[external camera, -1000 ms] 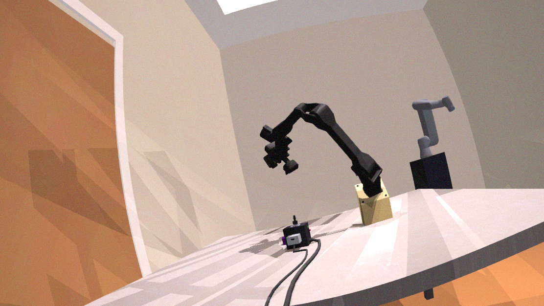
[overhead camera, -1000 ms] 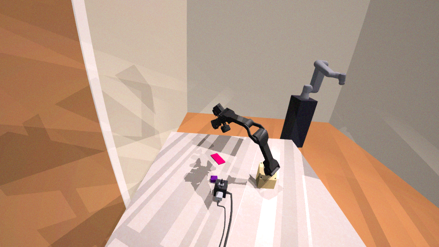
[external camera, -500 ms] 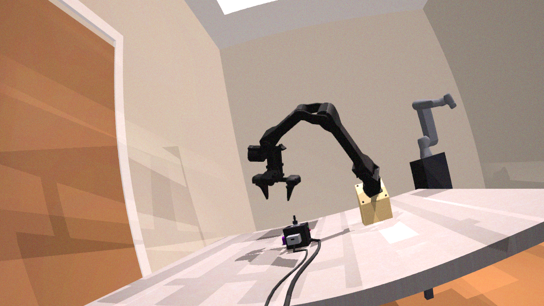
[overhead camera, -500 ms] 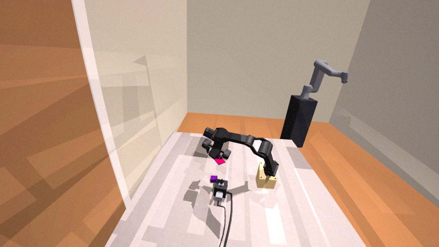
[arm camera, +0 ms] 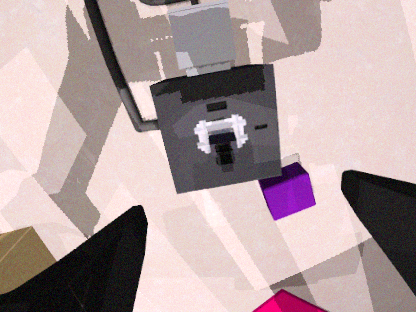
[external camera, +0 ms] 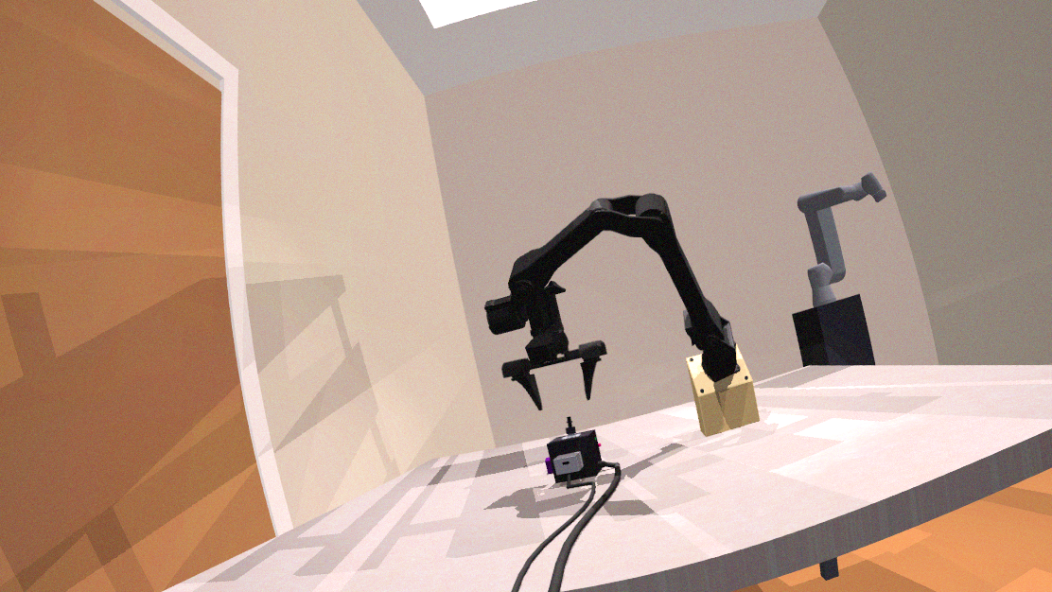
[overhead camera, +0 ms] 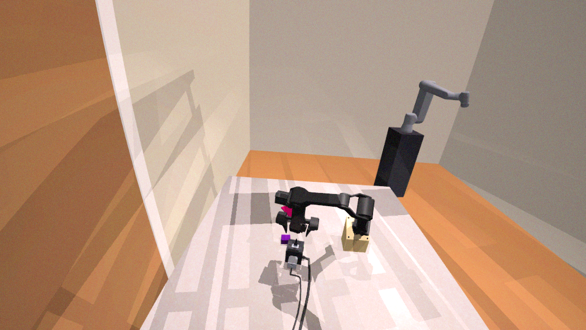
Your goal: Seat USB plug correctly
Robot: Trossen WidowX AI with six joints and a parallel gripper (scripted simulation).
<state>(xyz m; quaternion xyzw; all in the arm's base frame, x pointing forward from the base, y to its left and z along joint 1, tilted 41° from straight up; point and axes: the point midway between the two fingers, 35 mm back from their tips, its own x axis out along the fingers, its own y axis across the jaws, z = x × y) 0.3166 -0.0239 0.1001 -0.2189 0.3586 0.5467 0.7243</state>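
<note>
My gripper tip is now 4 cm above the USB plug and 1 cm to the right of it. From my gripper tip the other things lie so: purple block 12 cm below, 9 cm to the right, 4 cm ahead.
</note>
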